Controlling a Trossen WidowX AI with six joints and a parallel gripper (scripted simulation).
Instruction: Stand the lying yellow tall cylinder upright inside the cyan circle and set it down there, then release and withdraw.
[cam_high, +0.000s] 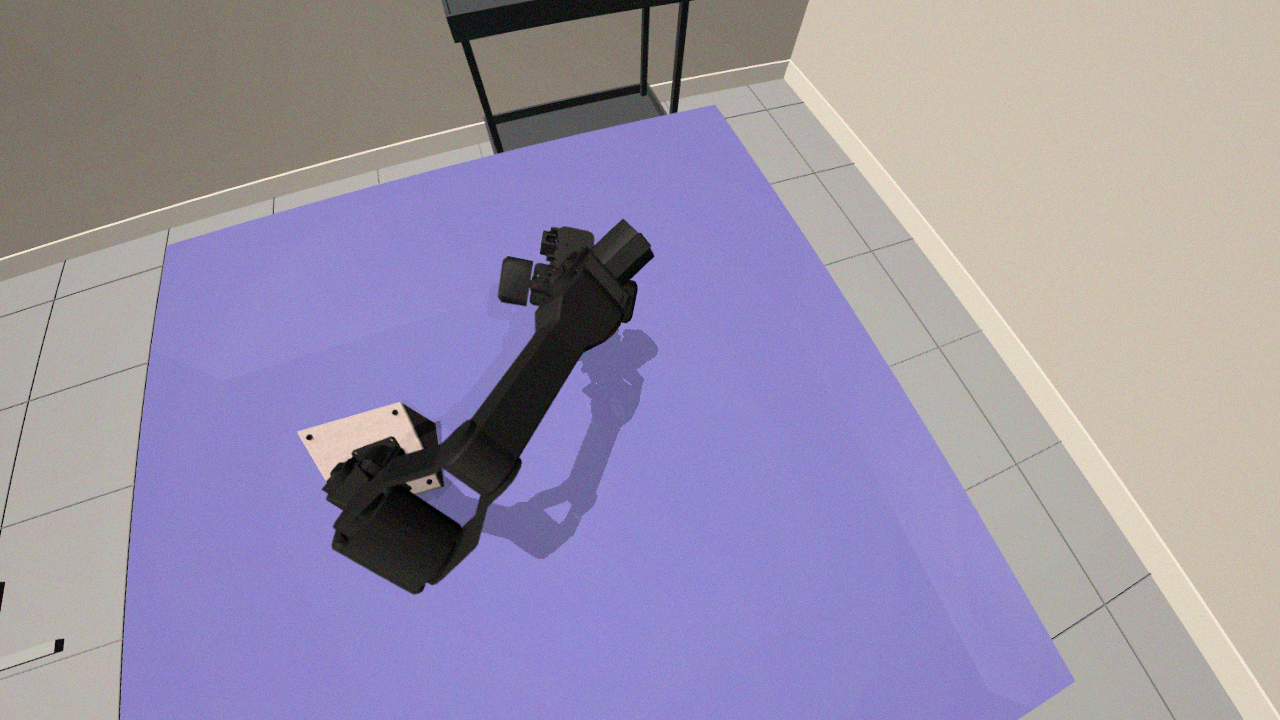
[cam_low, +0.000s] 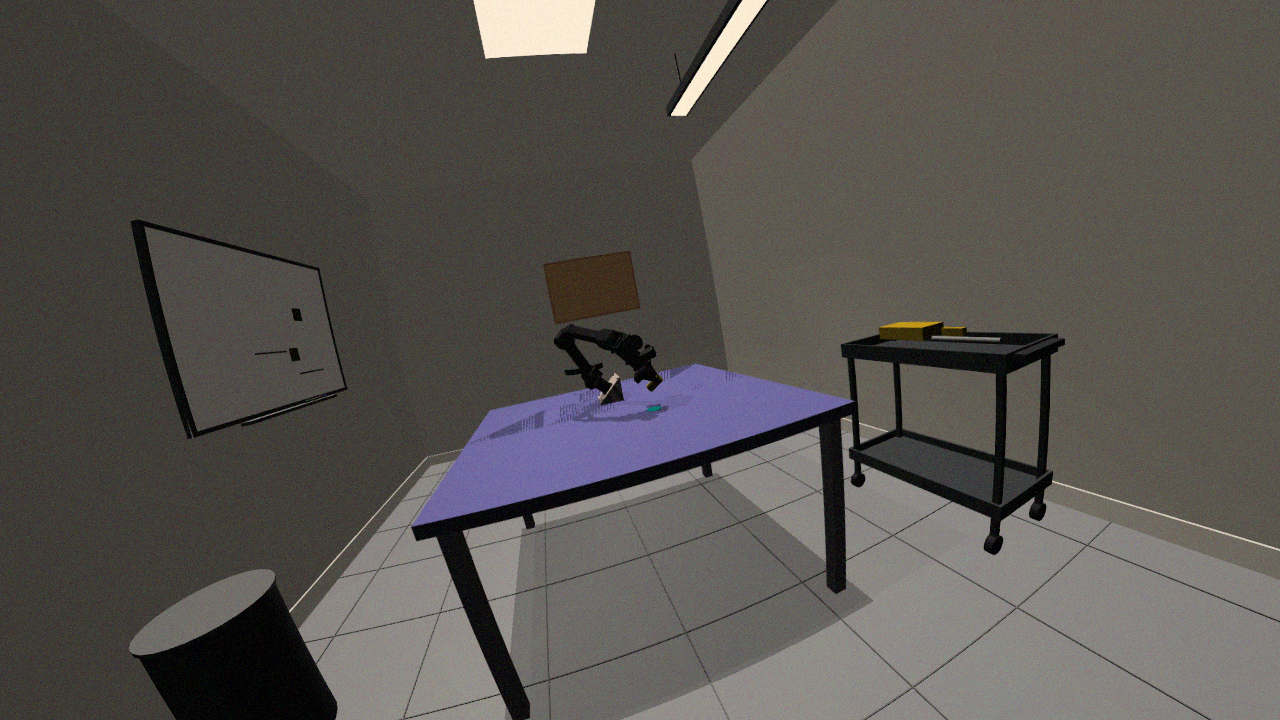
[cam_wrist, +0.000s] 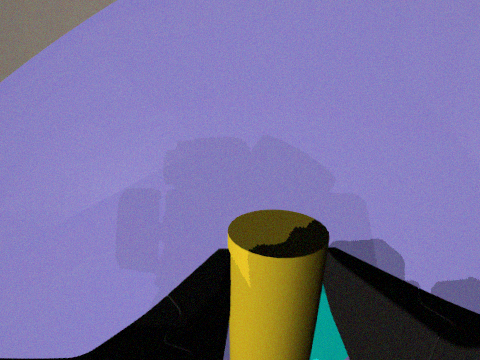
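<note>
Now: the cyan circle 110 mm below my gripper tip and 40 mm to the right of it. Also, from my gripper tip: yellow tall cylinder 10 mm to the right, 10 mm below, 10 mm behind.
</note>
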